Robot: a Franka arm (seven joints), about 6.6 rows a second.
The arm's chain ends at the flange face. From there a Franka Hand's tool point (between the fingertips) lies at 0.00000 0.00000 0.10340 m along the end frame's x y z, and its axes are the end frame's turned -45 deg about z.
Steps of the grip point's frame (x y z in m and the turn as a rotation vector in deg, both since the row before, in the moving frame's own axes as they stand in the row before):
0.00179, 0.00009, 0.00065, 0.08, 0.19, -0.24
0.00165, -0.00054, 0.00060, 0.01, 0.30, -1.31
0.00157, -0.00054, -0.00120, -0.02, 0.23, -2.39
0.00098, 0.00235, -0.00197, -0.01, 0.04, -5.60
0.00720, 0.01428, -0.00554, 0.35, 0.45, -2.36
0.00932, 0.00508, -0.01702, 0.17, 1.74, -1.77
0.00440, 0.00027, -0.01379, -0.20, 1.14, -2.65
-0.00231, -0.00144, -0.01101, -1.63, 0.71, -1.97
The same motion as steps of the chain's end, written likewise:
0.00119, -0.00086, 0.00065, 0.19, 0.08, -0.24
0.00042, -0.00115, 0.00060, 0.22, 0.21, -1.31
0.00041, -0.00122, -0.00120, 0.15, 0.18, -2.39
0.00229, 0.00101, -0.00197, 0.02, 0.04, -5.60
0.01508, 0.00603, -0.00553, 0.57, 0.07, -2.36
0.00822, -0.00053, -0.01697, 1.35, 1.11, -1.77
0.00162, -0.00168, -0.01377, 0.66, 0.95, -2.65
-0.00566, -0.00051, -0.01096, -0.65, 1.65, -1.97

